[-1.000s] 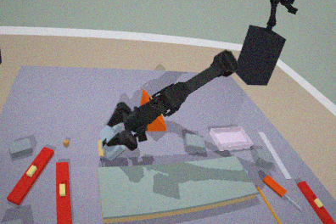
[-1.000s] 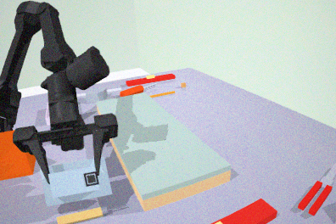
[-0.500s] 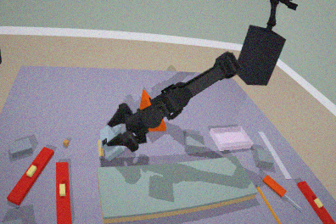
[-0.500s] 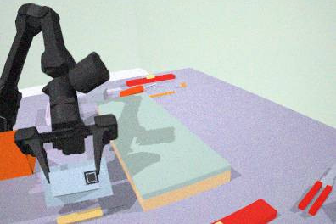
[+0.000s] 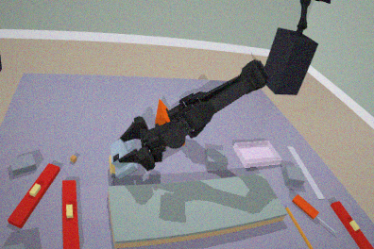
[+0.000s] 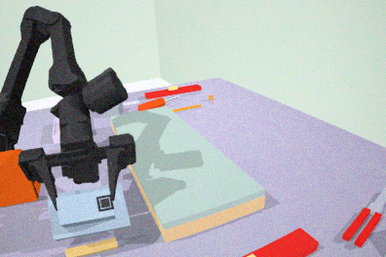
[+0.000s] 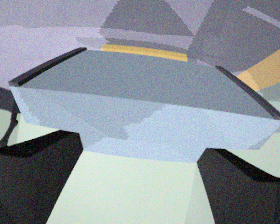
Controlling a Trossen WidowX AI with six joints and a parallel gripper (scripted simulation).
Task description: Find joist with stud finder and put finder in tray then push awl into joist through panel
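The awl is 70 mm below my gripper tip, 20 mm to the right of it and 20 mm ahead of it. From my gripper tip the other things lie so: grey block (310 mm to the right, 70 mm below, 10 mm behind); pale pink tray (540 mm to the left, 70 mm below, 20 mm behind); stud finder (10 mm below, 10 mm ahead).
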